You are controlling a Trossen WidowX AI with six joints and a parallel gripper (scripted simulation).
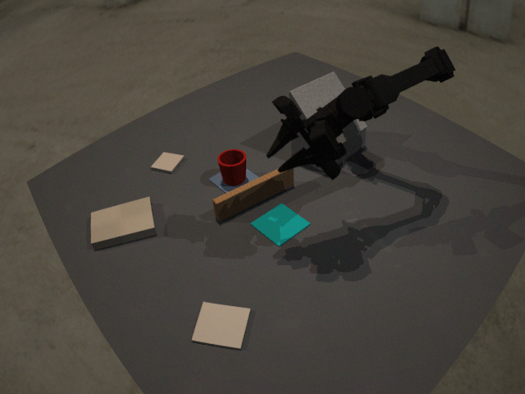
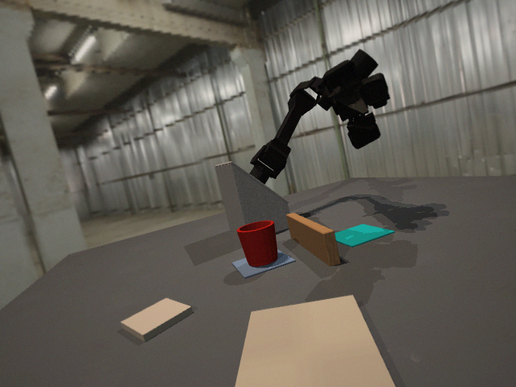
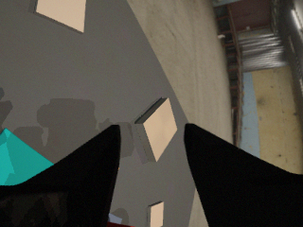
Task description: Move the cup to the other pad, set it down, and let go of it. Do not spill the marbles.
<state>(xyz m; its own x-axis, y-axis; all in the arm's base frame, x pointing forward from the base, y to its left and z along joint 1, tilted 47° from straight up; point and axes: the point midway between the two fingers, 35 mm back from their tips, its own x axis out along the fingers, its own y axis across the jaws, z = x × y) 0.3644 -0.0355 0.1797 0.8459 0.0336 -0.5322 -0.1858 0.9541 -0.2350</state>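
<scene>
Now: gripper tip 240 mm to the left of the red cup, 180 mm above it and 100 mm past it. Round my gripper tip: pale blue pad 240 mm to the right, 230 mm below, 100 mm behind; wooden bar 200 mm below, 140 mm to the right, 70 mm behind; teal pad 230 mm below, 50 mm behind, 30 mm to the right.
</scene>
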